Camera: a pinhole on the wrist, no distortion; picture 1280 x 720 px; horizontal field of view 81.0 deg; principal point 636.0 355.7 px. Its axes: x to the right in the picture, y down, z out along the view. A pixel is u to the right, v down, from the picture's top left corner.
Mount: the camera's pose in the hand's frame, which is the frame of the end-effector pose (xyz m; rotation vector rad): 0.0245 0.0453 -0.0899 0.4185 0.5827 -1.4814
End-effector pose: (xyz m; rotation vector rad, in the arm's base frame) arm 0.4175 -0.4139 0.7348 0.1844 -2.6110 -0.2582
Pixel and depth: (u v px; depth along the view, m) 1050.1 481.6 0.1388
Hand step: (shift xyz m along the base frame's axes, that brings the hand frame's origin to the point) -0.0319 -0.1100 0.0317
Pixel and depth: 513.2 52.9 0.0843
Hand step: 0.0056 0.0023 0.0106
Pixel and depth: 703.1 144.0 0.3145
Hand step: -0.0353 -0.1375 -0.1805
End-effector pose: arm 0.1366 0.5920 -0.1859 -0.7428 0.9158 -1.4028
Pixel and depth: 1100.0 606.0 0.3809
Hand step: -0.1328 -0.2150 0.3284
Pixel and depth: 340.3 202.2 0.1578
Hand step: 0.0653 -0.0164 0.0362
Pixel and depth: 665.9 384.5 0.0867
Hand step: -0.0266 -0.0353 -0.0067
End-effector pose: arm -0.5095 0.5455 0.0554 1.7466 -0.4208 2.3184
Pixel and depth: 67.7 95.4 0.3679
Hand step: 0.3470 -0.1714 0.0348
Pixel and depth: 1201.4 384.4 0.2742
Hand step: 0.0798 0.2640 0.0902
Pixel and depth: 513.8 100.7 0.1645
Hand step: 0.0712 0.0110 0.0066
